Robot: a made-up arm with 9 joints.
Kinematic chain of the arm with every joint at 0, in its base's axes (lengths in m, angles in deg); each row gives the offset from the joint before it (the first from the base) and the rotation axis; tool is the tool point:
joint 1: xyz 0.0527 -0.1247 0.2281 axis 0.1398 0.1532 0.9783
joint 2: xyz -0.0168 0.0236 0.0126 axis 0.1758 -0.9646 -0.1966
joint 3: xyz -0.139 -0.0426 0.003 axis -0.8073 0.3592 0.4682
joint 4: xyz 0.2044 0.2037 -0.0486 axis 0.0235 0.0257 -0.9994
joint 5: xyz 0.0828 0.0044 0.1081 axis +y
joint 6: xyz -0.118 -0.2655 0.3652 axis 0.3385 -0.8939 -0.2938
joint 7: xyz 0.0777 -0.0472 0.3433 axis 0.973 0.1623 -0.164
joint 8: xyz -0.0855 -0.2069 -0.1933 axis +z
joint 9: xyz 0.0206 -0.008 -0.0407 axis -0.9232 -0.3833 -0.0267
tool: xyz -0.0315 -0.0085 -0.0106
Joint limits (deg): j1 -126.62..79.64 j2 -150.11..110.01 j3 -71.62..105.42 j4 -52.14..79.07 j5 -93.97..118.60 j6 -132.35..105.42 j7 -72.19..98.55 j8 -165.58..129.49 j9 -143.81..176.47
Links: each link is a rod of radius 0.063 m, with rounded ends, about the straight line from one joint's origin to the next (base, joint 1, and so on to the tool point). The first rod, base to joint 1, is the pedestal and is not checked.
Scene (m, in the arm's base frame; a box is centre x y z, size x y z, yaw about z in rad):
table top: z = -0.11
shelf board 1: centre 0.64 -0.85 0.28 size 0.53 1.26 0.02 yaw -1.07
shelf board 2: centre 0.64 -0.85 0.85 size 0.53 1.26 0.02 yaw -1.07
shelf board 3: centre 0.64 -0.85 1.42 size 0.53 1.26 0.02 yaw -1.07
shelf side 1: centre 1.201 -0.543 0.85 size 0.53 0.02 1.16 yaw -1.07
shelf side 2: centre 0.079 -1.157 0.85 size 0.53 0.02 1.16 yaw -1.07
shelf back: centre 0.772 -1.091 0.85 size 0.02 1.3 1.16 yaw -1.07
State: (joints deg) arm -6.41 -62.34 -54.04 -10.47 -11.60 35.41 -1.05 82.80 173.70
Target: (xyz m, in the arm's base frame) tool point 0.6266 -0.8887 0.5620
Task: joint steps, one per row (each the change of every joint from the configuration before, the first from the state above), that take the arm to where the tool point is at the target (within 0.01 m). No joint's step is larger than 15 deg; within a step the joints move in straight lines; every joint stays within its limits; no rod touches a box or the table.
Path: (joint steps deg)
1: 10.75 -2.14 14.05 3.55 -1.99 0.15 3.43 -0.76 0.14
2: 10.74 -2.14 14.05 3.55 -1.99 0.14 3.43 -0.75 0.14
3: -1.81 1.13 -6.17 -4.75 6.22 -4.87 -13.69 -0.32 0.00
4: -1.82 1.14 -6.18 -4.76 6.22 -4.87 -13.68 -0.33 0.00
5: -1.81 1.13 -6.17 -4.75 6.21 -4.86 -13.69 -0.32 0.00
6: -1.81 1.14 -6.18 -4.76 6.22 -4.87 -13.68 -0.32 0.00

